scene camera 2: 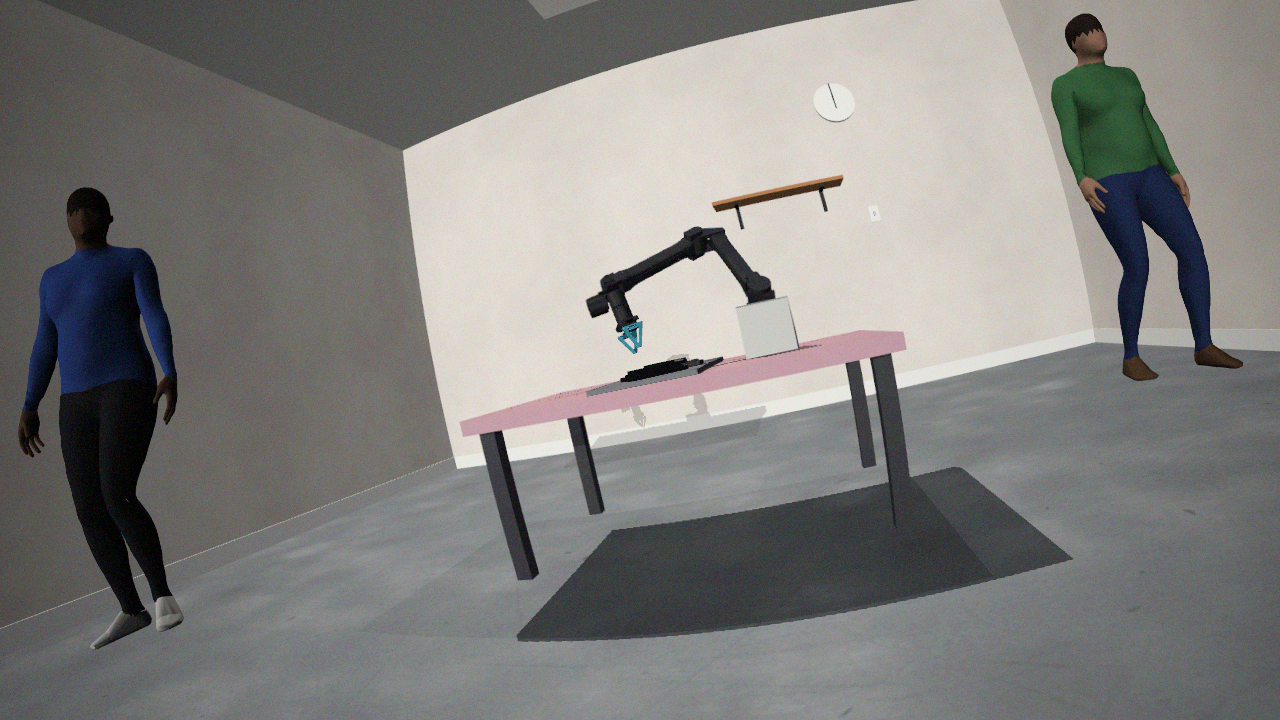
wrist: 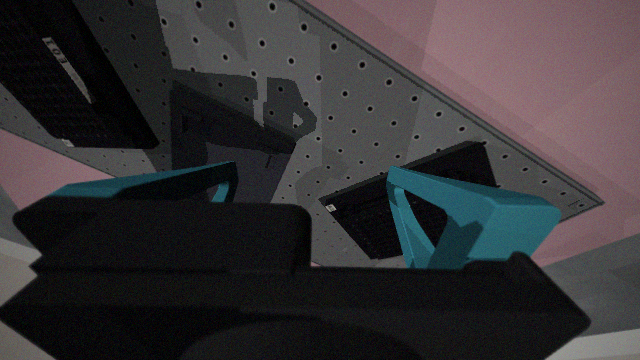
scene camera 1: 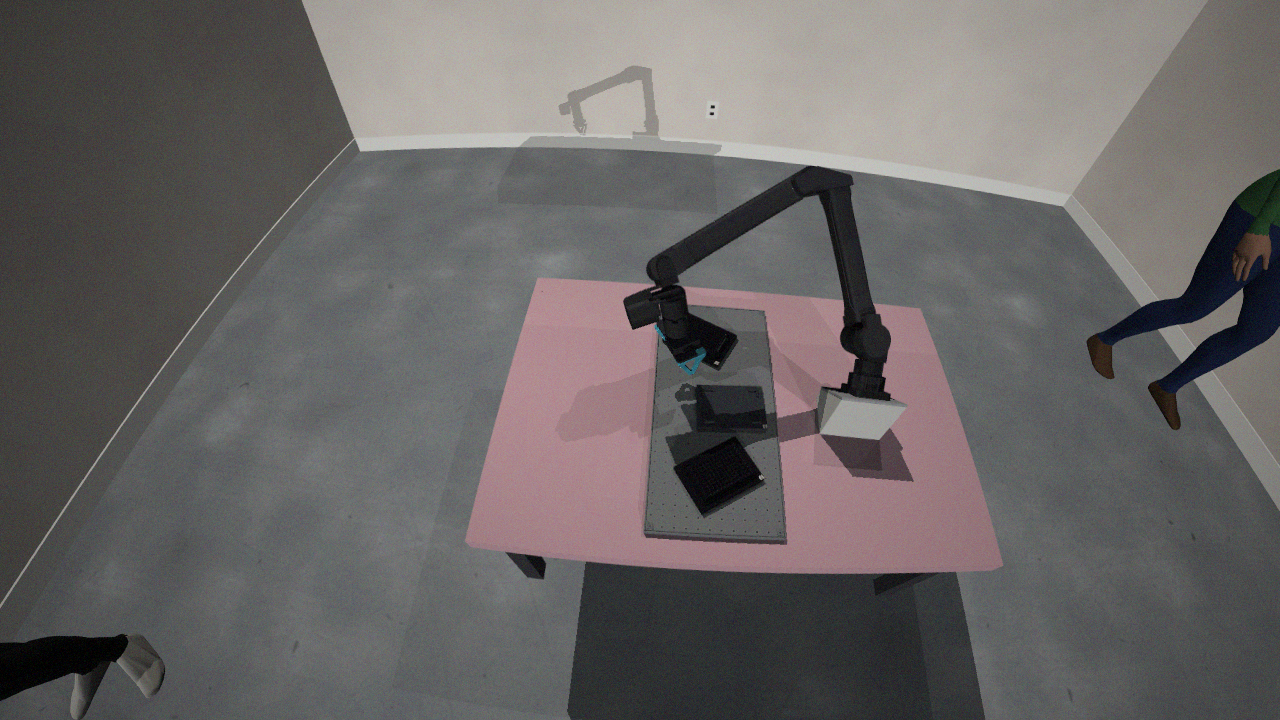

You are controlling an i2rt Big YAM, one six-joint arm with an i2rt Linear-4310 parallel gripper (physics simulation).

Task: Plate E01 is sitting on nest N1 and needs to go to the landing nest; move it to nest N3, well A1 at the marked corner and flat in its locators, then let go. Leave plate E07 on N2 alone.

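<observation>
Plate E01 (scene camera 1: 718, 474) (wrist: 45, 85) is black and sits on the near nest in scene camera 1; its label shows in the wrist view. The middle nest (scene camera 1: 731, 407) (wrist: 250, 165) is dark grey and bears no plate. Another black plate (scene camera 1: 718, 344) (wrist: 365, 225), taken as E07, sits on the far nest; its label is not readable, and my arm or finger partly covers it. My gripper (scene camera 1: 675, 347) (scene camera 2: 631, 340) (wrist: 313, 172) is open and empty. It hangs well above the board, beside the far plate in scene camera 1. Scene camera 2 shows the plates as a dark strip.
The nests stand on a grey perforated board (scene camera 1: 756, 523) (scene camera 2: 608, 388) (wrist: 370, 95) on the pink table (scene camera 1: 554, 501) (scene camera 2: 554, 404). The arm rises from a white block (scene camera 1: 859, 418) (scene camera 2: 768, 328) right of the board. Two people stand away from the table.
</observation>
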